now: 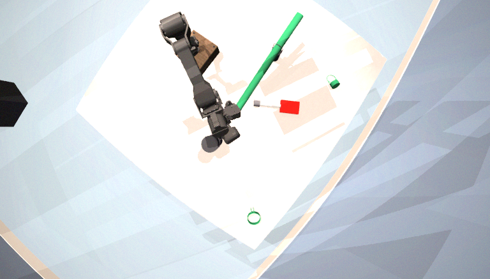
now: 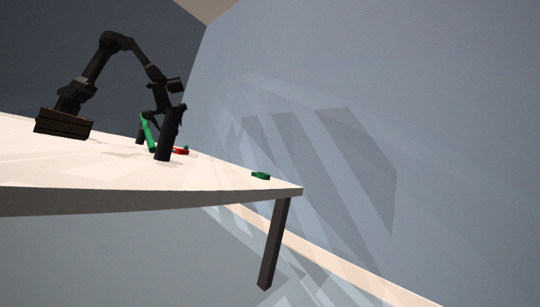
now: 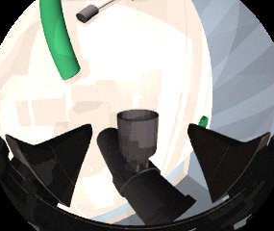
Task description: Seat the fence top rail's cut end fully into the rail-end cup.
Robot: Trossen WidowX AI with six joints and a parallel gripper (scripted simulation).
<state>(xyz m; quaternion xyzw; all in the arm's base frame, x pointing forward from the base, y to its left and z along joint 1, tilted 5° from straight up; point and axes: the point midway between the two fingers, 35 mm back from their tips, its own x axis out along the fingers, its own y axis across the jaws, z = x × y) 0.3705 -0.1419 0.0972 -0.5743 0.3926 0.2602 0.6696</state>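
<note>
My gripper tip is now 30 mm to the left of the dark rail-end cup and 10 mm above it. From my gripper tip the other things lie so: green cup fitting (200 mm ahead, 530 mm to the left, 120 mm below); dark bar (560 mm behind, 610 mm to the left, 110 mm below).
</note>
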